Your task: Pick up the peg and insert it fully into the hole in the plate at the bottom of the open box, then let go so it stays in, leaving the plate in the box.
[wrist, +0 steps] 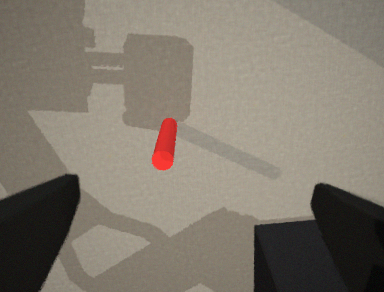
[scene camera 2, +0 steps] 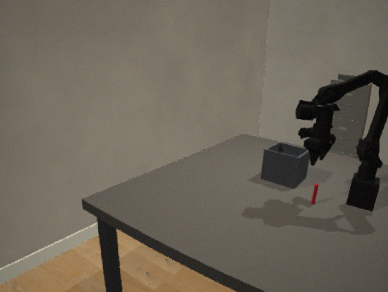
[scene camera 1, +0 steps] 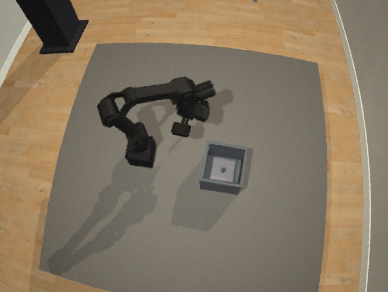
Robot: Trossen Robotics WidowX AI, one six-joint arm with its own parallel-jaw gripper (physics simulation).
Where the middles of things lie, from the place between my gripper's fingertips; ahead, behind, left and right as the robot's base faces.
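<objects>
The red peg [wrist: 163, 156] is 12 cm below my hand, and it is also 2 cm to the left of it and 2 cm behind it. As for the grey box [scene camera 2: 287, 165], I find it 15 cm to the right of my hand, 16 cm ahead of it and 9 cm below it.
</objects>
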